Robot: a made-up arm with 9 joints. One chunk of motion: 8 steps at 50 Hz.
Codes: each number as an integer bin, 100 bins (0 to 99) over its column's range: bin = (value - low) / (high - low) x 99, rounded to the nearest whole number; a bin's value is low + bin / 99 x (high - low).
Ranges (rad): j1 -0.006..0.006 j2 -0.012..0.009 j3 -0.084..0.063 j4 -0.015..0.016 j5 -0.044..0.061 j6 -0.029..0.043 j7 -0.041..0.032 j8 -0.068..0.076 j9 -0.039..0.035
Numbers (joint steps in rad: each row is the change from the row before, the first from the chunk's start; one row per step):
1: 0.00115 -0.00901 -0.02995 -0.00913 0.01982 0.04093 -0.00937 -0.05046 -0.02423
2: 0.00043 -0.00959 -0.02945 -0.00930 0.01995 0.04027 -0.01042 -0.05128 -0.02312
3: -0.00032 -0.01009 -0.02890 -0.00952 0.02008 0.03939 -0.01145 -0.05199 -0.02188
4: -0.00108 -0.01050 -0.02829 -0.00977 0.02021 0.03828 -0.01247 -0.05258 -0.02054
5: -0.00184 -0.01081 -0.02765 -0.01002 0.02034 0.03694 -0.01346 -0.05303 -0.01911
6: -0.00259 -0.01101 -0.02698 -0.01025 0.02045 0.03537 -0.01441 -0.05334 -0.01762
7: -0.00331 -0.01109 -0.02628 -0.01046 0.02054 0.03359 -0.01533 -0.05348 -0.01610
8: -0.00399 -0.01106 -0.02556 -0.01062 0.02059 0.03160 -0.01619 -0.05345 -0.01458
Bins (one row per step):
1: 59 14 36 19 60 96 43 12 20
2: 53 11 37 18 60 95 41 11 21
3: 47 9 37 18 60 94 40 11 23
4: 41 7 38 17 61 93 39 11 25
5: 34 6 38 16 61 91 37 10 27
6: 28 5 38 15 61 89 36 10 29
7: 22 4 39 14 61 86 35 10 31
8: 17 4 39 14 61 83 34 10 33

